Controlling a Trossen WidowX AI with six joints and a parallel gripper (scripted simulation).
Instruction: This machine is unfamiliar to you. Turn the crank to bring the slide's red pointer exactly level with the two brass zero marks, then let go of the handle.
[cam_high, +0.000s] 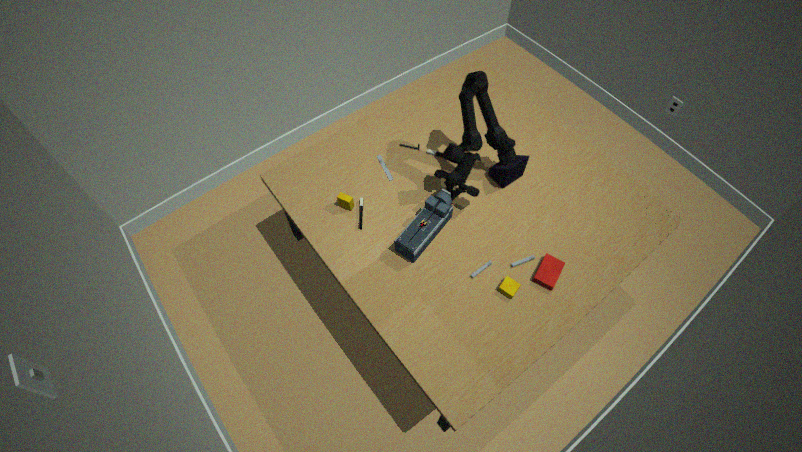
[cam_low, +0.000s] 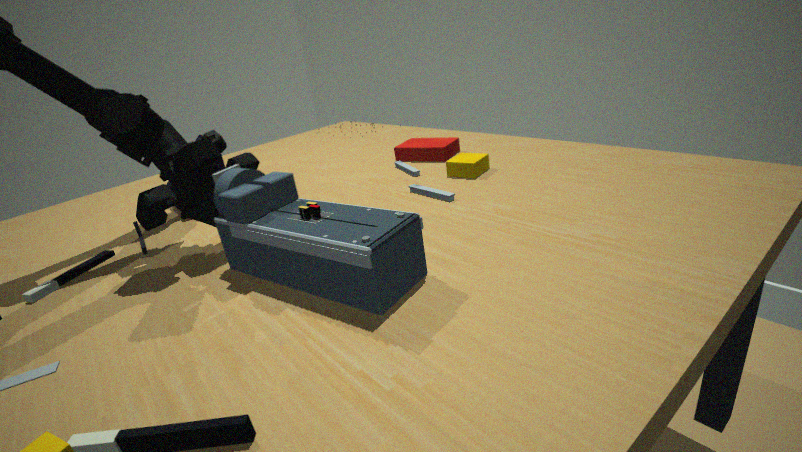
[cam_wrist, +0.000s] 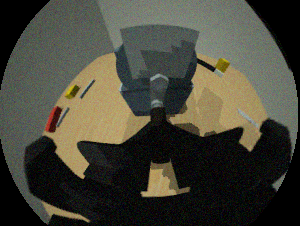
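My gripper tip is 20 mm past the dark crank handle, 10 mm to the left of it and 30 mm below it. The rest, counted from my gripper tip: red pointer 160 mm ahead, 70 mm to the left, 50 mm above; red block 170 mm behind, 450 mm to the left, 20 mm below; grey bar 120 mm ahead, 310 mm to the right, 30 mm below.
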